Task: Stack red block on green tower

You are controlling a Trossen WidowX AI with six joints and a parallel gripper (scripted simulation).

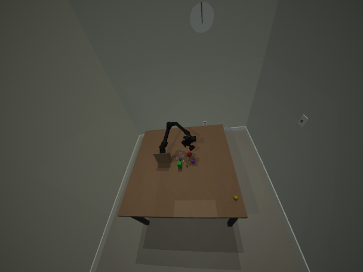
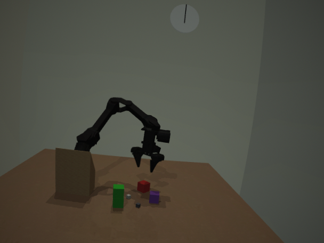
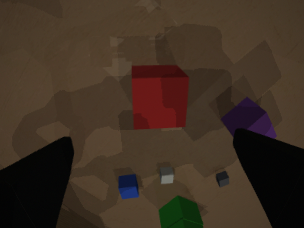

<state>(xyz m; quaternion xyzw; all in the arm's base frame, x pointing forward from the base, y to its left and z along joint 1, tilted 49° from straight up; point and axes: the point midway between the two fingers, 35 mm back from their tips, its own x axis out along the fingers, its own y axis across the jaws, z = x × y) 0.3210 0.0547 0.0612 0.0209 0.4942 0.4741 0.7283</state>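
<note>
Now: the red block 10 mm to the right of my gripper tip and 90 mm below it. The rest, counted from my gripper tip: purple cube (40 mm ahead, 130 mm to the right, 90 mm below); blue cube (120 mm behind, 80 mm to the right, 100 mm below); yellow cube (440 mm ahead, 600 mm to the right, 100 mm below).
</note>
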